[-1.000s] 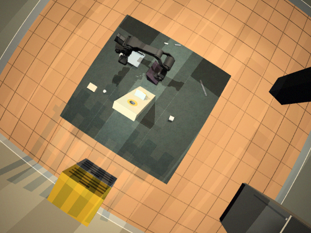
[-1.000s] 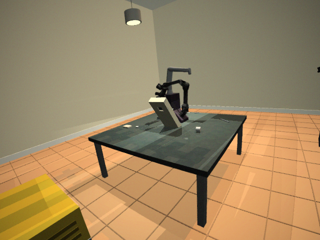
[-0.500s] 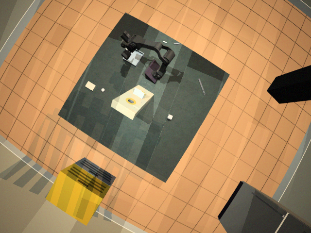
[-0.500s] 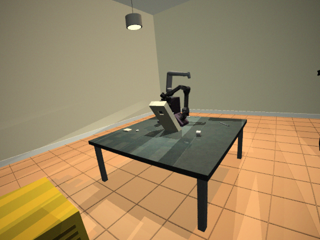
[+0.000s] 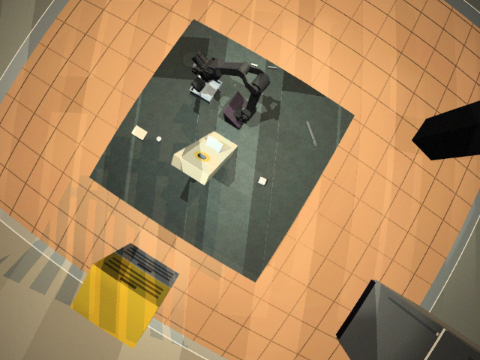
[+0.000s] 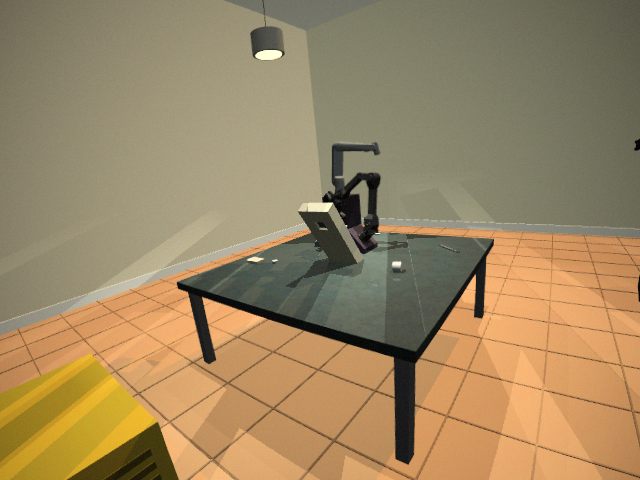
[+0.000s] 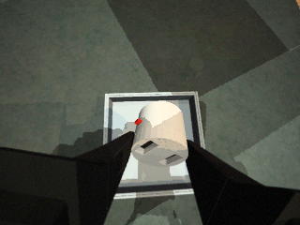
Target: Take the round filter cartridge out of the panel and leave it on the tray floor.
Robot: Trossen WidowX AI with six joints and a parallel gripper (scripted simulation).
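The pale blue tray is 100 mm below my gripper tip. Round my gripper tip: cream block 500 mm ahead, 140 mm to the right, 100 mm below; then service panel 320 mm ahead, 340 mm to the left, 70 mm above; then round grey filter cartridge right at my gripper tip.
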